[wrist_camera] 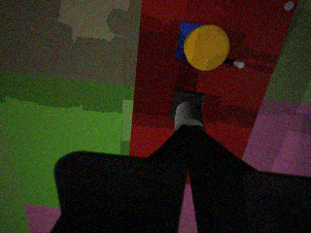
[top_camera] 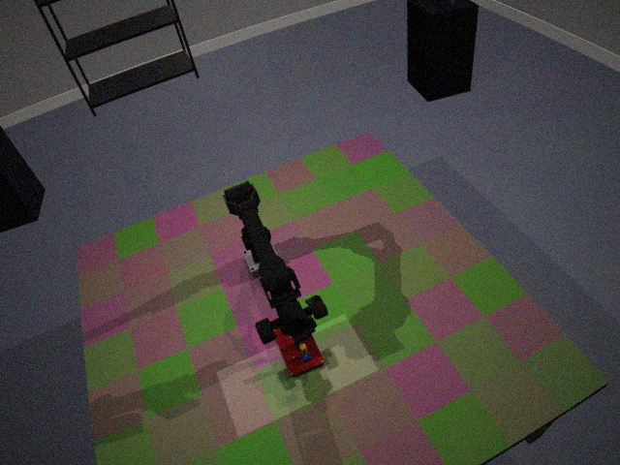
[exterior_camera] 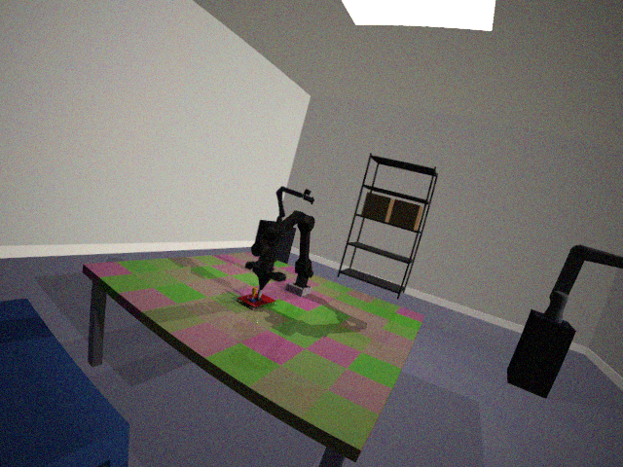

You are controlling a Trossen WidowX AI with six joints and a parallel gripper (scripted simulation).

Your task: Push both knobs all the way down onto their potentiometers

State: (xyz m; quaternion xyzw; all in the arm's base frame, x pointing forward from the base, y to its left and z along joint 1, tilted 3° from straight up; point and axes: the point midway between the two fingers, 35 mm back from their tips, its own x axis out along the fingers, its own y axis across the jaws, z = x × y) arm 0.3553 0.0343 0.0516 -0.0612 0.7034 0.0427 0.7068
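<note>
Right now the orange-topped knob is 5 cm ahead of my gripper tip and 1 cm to the left of it. Round my gripper tip: white-topped knob: 2 cm below; then blue potentiometer: 5 cm ahead, 2 cm below, 1 cm to the left.
</note>
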